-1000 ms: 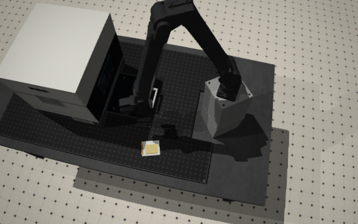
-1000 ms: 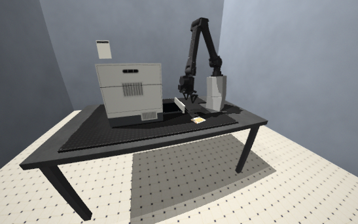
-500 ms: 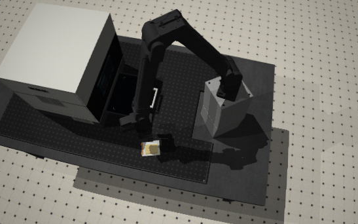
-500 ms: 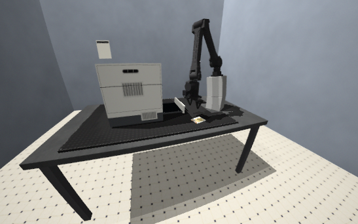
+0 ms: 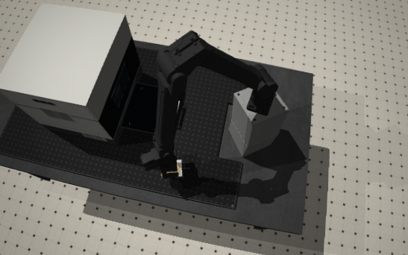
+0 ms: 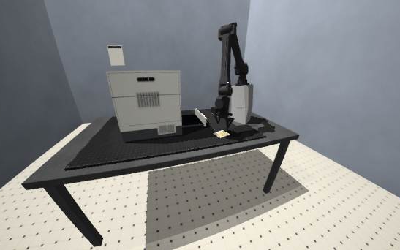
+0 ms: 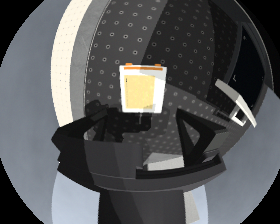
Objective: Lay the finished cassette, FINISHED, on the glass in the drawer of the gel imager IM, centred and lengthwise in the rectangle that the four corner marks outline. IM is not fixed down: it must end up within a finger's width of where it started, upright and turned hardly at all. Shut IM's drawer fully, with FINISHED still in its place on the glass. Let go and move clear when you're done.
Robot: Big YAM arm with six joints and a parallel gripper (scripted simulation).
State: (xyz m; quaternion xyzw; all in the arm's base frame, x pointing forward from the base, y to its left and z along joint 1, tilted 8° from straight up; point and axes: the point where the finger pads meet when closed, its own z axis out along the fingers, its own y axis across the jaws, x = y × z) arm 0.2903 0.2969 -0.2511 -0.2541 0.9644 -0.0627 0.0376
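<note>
The finished cassette is 10 mm ahead of my hand, 10 mm to the left of it and 80 mm below it. From my hand the other things lie so: imager drawer: 240 mm ahead, 230 mm to the right, 40 mm below.
</note>
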